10 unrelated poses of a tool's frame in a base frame.
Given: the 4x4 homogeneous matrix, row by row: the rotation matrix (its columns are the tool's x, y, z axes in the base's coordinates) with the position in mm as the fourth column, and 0 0 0 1 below. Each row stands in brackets.
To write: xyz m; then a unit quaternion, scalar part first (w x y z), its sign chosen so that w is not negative. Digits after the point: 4 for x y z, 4 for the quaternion.
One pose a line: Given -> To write
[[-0.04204 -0.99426 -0.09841 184.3], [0.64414 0.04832 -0.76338 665.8], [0.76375 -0.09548 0.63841 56.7], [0 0 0 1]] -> 0.1843 0.6658 0.0567 0.6412 0.2604 -0.3361 0.6388
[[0.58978 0.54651 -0.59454 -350.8], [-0.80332 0.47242 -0.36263 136.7], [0.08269 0.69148 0.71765 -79.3], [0 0 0 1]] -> -0.3508 0.1367 -0.0793 0.8336 0.3161 -0.2031 -0.4048
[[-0.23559 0.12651 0.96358 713.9], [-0.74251 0.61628 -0.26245 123.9], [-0.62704 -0.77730 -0.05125 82.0], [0 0 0 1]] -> 0.7139 0.1239 0.0820 0.5765 -0.2233 0.6898 -0.3768
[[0.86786 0.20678 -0.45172 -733.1], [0.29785 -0.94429 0.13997 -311.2], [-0.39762 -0.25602 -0.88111 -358.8], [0 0 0 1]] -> -0.7331 -0.3112 -0.3588 0.1030 -0.9609 -0.1313 0.2210
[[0.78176 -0.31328 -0.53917 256.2], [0.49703 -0.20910 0.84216 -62.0], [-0.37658 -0.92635 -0.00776 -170.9], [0 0 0 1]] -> 0.2562 -0.0620 -0.1709 0.6255 -0.7069 -0.0650 0.3239
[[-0.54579 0.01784 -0.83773 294.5], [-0.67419 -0.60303 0.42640 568.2], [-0.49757 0.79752 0.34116 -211.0], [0 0 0 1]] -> 0.2945 0.5682 -0.2110 0.2193 0.4231 -0.3878 -0.7890
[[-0.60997 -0.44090 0.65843 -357.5], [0.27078 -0.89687 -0.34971 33.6], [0.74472 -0.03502 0.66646 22.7], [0 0 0 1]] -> -0.3575 0.0336 0.0227 0.1998 0.3938 -0.1080 0.8907
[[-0.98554 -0.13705 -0.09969 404.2], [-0.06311 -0.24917 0.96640 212.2], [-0.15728 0.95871 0.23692 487.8], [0 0 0 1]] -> 0.4042 0.2122 0.4878 0.0235 -0.0817 0.6123 0.7861
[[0.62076 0.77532 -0.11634 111.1], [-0.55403 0.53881 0.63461 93.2], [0.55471 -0.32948 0.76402 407.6], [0 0 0 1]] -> 0.1111 0.0932 0.4076 0.8549 -0.2819 -0.1962 -0.3887
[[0.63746 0.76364 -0.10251 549.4], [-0.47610 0.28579 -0.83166 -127.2], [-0.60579 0.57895 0.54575 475.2], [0 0 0 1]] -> 0.5494 -0.1272 0.4752 0.7857 0.4489 0.1601 -0.3945
